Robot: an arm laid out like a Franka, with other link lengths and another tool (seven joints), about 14 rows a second.
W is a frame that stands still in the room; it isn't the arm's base.
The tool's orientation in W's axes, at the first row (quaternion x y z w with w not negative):
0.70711, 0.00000, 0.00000, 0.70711
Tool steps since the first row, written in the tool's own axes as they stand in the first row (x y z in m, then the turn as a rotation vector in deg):
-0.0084, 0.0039, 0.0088, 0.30, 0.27, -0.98
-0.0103, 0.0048, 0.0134, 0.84, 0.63, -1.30
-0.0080, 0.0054, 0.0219, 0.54, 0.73, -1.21
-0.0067, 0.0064, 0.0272, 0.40, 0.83, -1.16
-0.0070, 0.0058, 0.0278, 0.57, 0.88, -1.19
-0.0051, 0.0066, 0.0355, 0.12, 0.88, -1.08
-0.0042, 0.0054, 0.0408, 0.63, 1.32, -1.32
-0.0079, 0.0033, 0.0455, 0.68, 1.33, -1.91
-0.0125, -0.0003, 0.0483, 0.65, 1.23, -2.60
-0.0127, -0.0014, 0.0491, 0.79, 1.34, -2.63
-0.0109, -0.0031, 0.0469, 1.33, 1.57, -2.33
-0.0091, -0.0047, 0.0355, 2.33, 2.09, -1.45
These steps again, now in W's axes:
-0.0084, -0.0088, 0.0039, 0.30, 0.98, 0.27
-0.0103, -0.0134, 0.0048, 0.84, 1.30, 0.63
-0.0080, -0.0219, 0.0054, 0.54, 1.21, 0.73
-0.0067, -0.0272, 0.0064, 0.40, 1.16, 0.83
-0.0070, -0.0278, 0.0058, 0.57, 1.19, 0.88
-0.0051, -0.0355, 0.0066, 0.12, 1.08, 0.88
-0.0042, -0.0408, 0.0054, 0.63, 1.32, 1.32
-0.0079, -0.0455, 0.0033, 0.68, 1.91, 1.33
-0.0125, -0.0483, -0.0003, 0.65, 2.60, 1.23
-0.0127, -0.0491, -0.0014, 0.79, 2.63, 1.34
-0.0109, -0.0469, -0.0031, 1.33, 2.33, 1.57
-0.0091, -0.0355, -0.0047, 2.33, 1.45, 2.09

